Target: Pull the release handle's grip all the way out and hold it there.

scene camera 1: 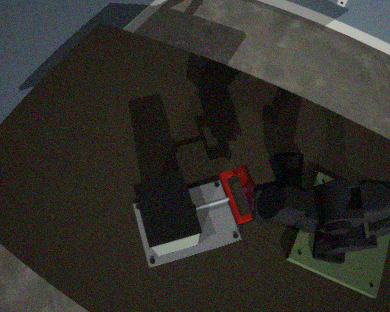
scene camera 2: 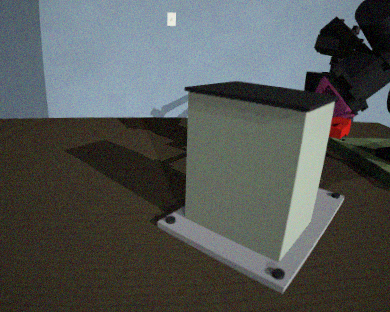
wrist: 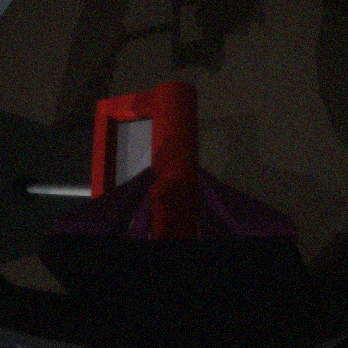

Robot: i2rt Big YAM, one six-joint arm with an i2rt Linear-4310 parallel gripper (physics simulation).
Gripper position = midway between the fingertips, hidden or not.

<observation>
In view: the gripper (scene camera 2: pixel 304 123) and a grey base plate (scene camera 1: pixel 217 223).
The gripper also shows in the wrist view (wrist: pixel 173 174). The grey base plate shows as well in the wrist view (wrist: pixel 133 154).
</observation>
